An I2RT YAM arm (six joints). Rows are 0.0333 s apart.
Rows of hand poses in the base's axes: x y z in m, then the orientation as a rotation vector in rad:
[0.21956, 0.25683, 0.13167, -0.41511, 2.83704, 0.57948]
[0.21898, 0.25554, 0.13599, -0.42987, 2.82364, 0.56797]
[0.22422, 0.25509, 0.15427, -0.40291, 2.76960, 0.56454]
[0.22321, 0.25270, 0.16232, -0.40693, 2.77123, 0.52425]
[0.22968, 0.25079, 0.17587, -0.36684, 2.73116, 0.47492]
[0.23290, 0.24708, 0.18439, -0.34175, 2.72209, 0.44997]
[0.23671, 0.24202, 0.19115, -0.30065, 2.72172, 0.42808]
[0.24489, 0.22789, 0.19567, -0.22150, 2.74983, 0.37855]
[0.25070, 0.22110, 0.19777, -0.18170, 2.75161, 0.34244]
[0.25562, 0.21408, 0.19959, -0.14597, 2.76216, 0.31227]
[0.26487, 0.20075, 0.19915, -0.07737, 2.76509, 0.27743]
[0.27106, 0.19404, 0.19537, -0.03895, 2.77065, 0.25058]
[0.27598, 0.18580, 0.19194, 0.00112, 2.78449, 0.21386]
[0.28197, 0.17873, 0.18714, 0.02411, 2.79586, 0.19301]
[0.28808, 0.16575, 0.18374, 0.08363, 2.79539, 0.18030]
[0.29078, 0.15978, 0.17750, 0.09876, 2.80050, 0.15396]
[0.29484, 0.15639, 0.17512, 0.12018, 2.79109, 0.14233]
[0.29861, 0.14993, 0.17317, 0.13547, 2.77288, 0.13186]
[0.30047, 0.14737, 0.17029, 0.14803, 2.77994, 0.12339]
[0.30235, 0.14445, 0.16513, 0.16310, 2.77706, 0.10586]
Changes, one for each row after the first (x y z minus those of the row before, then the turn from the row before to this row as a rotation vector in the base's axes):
[-0.00058, -0.00129, 0.00432, -0.00513, -0.01587, 0.00774]
[0.00524, -0.00045, 0.01828, 0.01485, -0.05188, -0.02302]
[-0.00101, -0.00239, 0.00805, -0.02678, -0.00913, -0.00246]
[0.00647, -0.00191, 0.01355, -0.01737, -0.05038, -0.03705]
[0.00322, -0.00371, 0.00852, -0.01100, -0.01431, -0.02170]
[0.00381, -0.00506, 0.00676, -0.00875, -0.00461, -0.03205]
[0.00818, -0.01413, 0.00452, -0.02775, 0.01957, -0.06082]
[0.00581, -0.00679, 0.00210, -0.01961, -0.00302, -0.03271]
[0.00492, -0.00702, 0.00182, -0.01740, 0.00718, -0.02842]
[0.00925, -0.01333, -0.00044, -0.01550, 0.00139, -0.05225]
[0.00619, -0.00671, -0.00378, -0.01413, 0.00475, -0.02992]
[0.00492, -0.00824, -0.00343, -0.02132, 0.01300, -0.03163]
[0.00599, -0.00707, -0.00480, -0.01219, 0.01130, -0.01775]
[0.00611, -0.01298, -0.00340, -0.00171, 0.00271, -0.04269]
[0.00270, -0.00597, -0.00624, -0.01652, 0.00536, -0.01324]
[0.00406, -0.00339, -0.00238, -0.00547, -0.00808, -0.01689]
[0.00377, -0.00646, -0.00195, -0.00546, -0.01712, -0.01326]
[0.00186, -0.00256, -0.00288, -0.00420, 0.00795, -0.00924]
[0.00188, -0.00292, -0.00516, -0.01033, -0.00165, -0.01286]

